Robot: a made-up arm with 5 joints.
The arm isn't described. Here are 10 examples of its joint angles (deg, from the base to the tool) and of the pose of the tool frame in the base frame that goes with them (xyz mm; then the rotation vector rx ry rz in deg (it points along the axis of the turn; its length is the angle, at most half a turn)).
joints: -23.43 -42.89 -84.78 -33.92 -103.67
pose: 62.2 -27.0 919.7 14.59 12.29 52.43
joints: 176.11 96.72 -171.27 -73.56 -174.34
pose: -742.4 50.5 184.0 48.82 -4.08 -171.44
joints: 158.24 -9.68 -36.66 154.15 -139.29
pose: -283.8 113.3 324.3 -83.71 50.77 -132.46
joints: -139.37 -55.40 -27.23 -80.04 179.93
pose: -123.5 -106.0 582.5 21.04 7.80 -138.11
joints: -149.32 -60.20 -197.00 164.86 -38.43
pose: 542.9 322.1 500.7 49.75 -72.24 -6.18
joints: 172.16 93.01 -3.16 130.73 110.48
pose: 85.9 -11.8 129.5 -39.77 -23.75 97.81
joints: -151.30 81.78 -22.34 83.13 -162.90
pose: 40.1 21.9 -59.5 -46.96 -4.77 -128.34
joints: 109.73 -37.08 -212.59 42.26 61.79
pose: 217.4 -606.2 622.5 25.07 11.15 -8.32
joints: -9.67 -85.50 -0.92 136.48 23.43
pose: 81.0 -13.8 317.1 151.49 -45.02 -73.26
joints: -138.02 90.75 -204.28 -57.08 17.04
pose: -477.6 -429.7 483.8 2.12 -9.59 58.88
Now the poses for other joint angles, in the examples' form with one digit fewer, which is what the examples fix.
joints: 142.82 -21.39 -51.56 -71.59 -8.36
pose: -288 219 607 -9.1 -35.2 -44.0
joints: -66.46 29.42 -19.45 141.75 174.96
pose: 68 -157 91 -15.4 -25.9 -70.0
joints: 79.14 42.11 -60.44 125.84 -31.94
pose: 80 415 43 50.3 73.3 -111.1
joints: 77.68 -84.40 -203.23 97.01 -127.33
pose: -160 -734 158 2.9 -13.0 129.9
